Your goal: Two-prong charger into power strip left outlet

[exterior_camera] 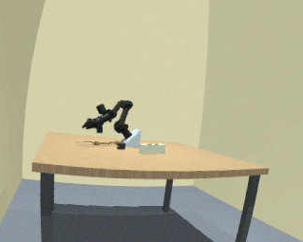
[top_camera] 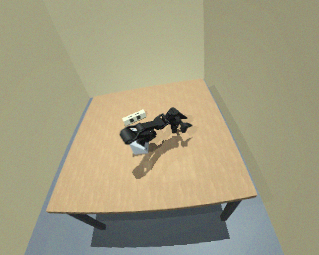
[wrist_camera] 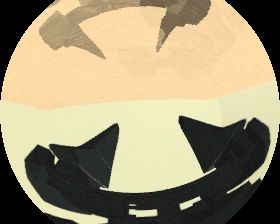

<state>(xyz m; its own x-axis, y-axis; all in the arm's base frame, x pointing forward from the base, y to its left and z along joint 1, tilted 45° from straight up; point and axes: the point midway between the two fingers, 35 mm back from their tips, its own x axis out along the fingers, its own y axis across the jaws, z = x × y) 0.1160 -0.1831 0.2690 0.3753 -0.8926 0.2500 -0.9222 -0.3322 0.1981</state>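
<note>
Now: gripper tip 13 cm short of the dark two-prong charger, 25 cm to the right of it and 8 cm above it.
</note>
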